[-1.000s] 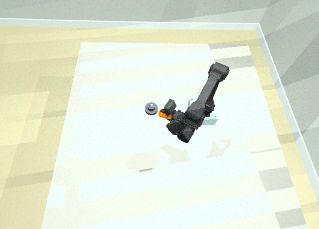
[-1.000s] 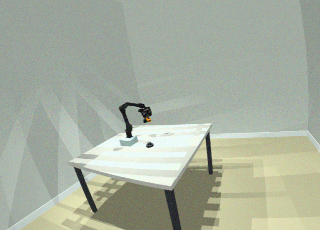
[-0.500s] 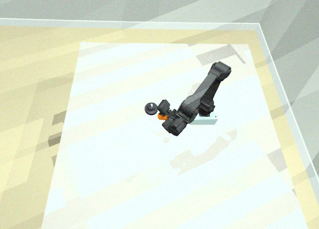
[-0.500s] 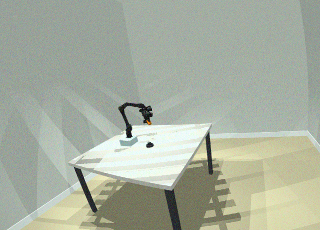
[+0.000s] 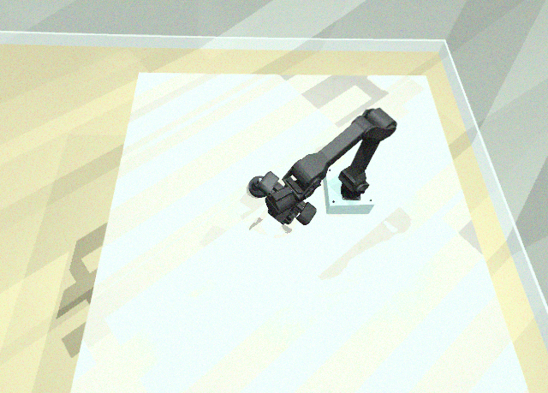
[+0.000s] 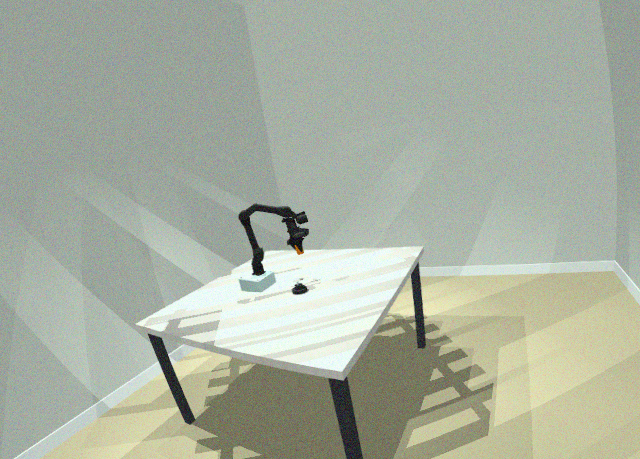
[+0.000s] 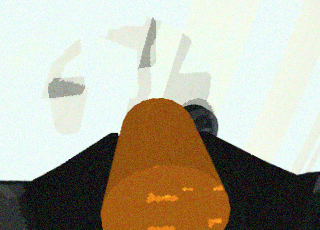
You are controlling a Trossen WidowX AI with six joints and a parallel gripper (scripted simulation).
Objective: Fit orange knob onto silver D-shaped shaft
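Now: the orange knob 1 cm behind my gripper tip, 1 cm to the left of it and 3 cm above it. From my gripper tip the other things lie so: round pedestal (6 cm ahead, 15 cm to the right, 14 cm below).
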